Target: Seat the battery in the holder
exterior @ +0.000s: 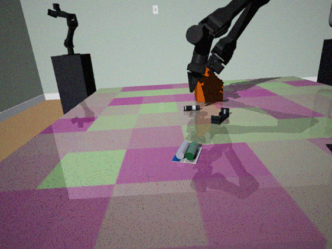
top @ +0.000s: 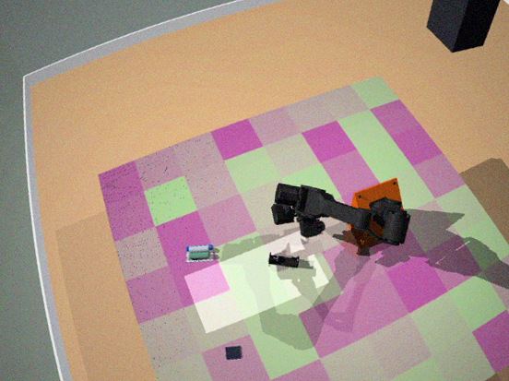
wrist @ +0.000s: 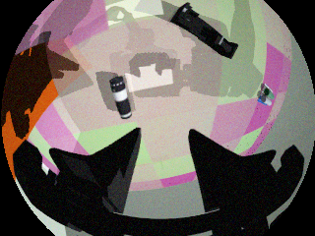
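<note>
Right now my gripper tip is 50 mm past the battery and 80 mm above it.
</note>
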